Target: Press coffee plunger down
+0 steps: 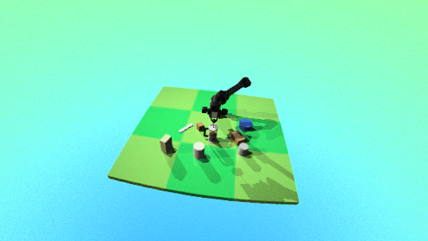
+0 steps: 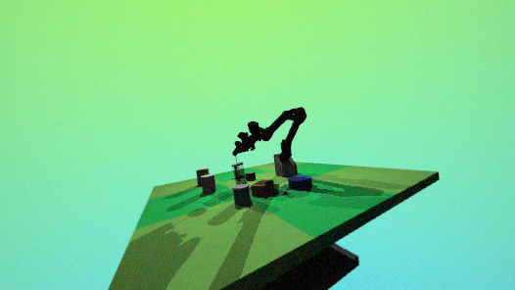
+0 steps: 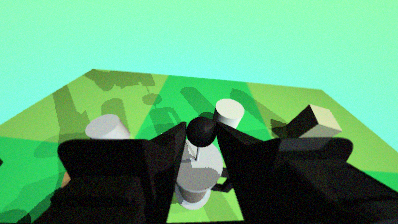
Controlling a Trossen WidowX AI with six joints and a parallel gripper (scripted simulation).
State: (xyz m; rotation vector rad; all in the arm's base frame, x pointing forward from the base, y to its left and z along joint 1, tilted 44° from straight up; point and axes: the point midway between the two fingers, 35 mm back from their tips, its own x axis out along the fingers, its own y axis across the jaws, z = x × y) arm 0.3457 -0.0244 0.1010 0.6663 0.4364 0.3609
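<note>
Right now my gripper tip is 20 mm past the coffee press, 20 mm to the left of it and 100 mm above it. Also, from my gripper tip: grey cylinder 50 mm ahead, 250 mm to the left, 170 mm below; small brown cube 130 mm behind, 130 mm to the right, 180 mm below; brown box 80 mm behind, 190 mm to the left, 180 mm below.
</note>
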